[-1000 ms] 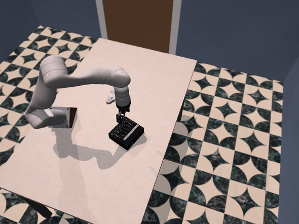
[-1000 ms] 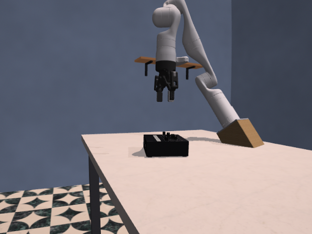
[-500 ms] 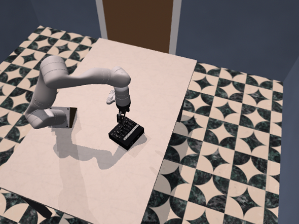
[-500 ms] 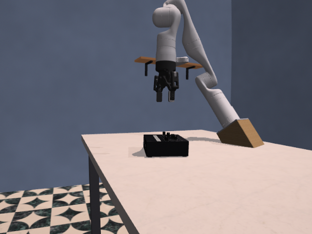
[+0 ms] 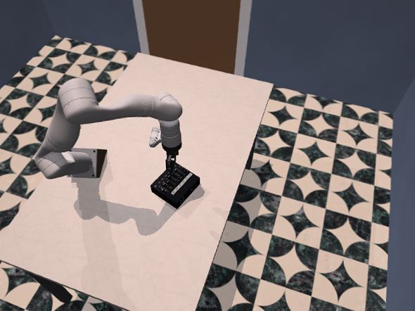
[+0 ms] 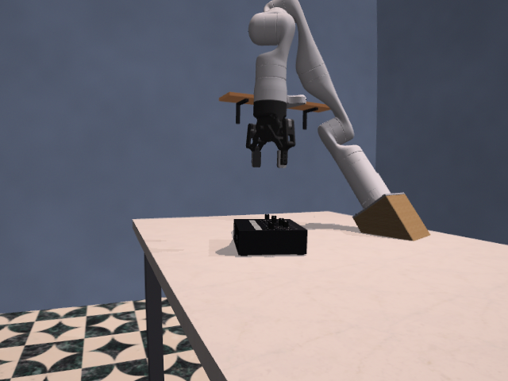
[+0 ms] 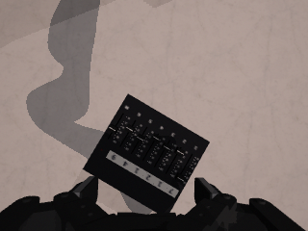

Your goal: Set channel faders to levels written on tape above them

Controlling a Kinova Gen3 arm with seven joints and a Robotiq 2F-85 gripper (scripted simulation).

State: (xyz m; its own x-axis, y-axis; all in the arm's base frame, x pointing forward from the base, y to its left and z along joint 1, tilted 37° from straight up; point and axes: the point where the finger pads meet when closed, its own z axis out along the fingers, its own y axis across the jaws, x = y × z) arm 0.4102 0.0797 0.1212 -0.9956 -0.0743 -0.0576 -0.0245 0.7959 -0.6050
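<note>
Right now the channel 1 cap is 30 mm ahead of my hand, 50 mm to the left of it and 130 mm below it. Also, from my hand: channel 5 cap 30 mm behind, 10 mm to the right, 130 mm below; then channel 4 cap 30 mm behind, 10 mm to the left, 130 mm below; then channel 3 cap 20 mm behind, 30 mm to the left, 130 mm below.
</note>
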